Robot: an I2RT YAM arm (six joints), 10 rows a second.
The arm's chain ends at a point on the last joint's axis. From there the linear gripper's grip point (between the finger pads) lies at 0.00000 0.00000 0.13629 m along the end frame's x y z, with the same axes.
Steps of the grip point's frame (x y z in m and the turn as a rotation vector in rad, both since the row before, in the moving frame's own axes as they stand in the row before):
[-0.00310, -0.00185, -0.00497, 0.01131, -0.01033, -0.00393]
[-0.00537, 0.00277, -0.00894, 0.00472, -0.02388, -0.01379]
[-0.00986, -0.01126, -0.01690, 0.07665, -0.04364, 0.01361]
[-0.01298, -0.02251, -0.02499, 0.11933, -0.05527, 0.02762]
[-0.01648, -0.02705, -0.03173, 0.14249, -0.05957, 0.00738]
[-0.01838, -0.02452, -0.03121, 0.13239, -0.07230, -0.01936]
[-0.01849, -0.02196, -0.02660, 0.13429, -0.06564, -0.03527]
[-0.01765, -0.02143, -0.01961, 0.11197, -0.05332, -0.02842]
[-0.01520, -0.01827, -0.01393, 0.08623, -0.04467, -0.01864]
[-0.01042, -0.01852, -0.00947, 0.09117, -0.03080, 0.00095]
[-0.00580, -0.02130, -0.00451, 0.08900, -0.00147, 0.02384]
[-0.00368, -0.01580, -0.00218, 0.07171, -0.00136, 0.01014]
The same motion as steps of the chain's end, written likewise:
[-0.00169, -0.00031, -0.00495, 0.01131, -0.01033, -0.00393]
[-0.00211, 0.00339, -0.00890, 0.00472, -0.02388, -0.01379]
[-0.00399, -0.00079, -0.01637, 0.07665, -0.04364, 0.01361]
[-0.00569, -0.00619, -0.02381, 0.11933, -0.05527, 0.02762]
[-0.00847, -0.00768, -0.03011, 0.14249, -0.05957, 0.00738]
[-0.00839, -0.00664, -0.02966, 0.13239, -0.07230, -0.01936]
[-0.00926, -0.00389, -0.02508, 0.13429, -0.06564, -0.03527]
[-0.01019, -0.00631, -0.01856, 0.11197, -0.05332, -0.02842]
[-0.00901, -0.00659, -0.01329, 0.08623, -0.04467, -0.01864]
[-0.00623, -0.00611, -0.00884, 0.09117, -0.03080, 0.00095]
[-0.00574, -0.00918, -0.00397, 0.08900, -0.00147, 0.02384]
[-0.00354, -0.00603, -0.00183, 0.07171, -0.00136, 0.01014]

